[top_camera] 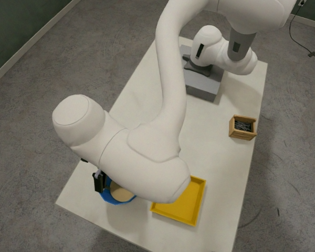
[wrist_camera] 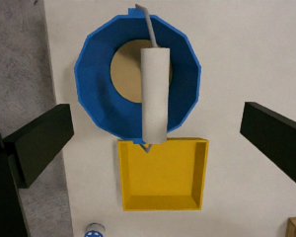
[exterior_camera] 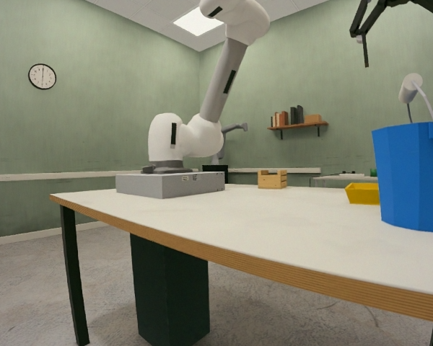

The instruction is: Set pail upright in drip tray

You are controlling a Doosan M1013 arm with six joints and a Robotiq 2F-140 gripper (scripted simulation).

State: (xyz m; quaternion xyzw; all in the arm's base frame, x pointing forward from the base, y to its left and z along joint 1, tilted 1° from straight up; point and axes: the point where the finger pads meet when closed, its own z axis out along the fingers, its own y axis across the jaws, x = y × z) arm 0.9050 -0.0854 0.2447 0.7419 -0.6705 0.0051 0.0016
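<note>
My hand is 180 mm above the blue pail and 20 mm short of it. Also, from my hand: yellow drip tray: 320 mm below, 270 mm to the left, 60 mm behind; small wooden box: 570 mm behind, 480 mm to the left, 290 mm below.
</note>
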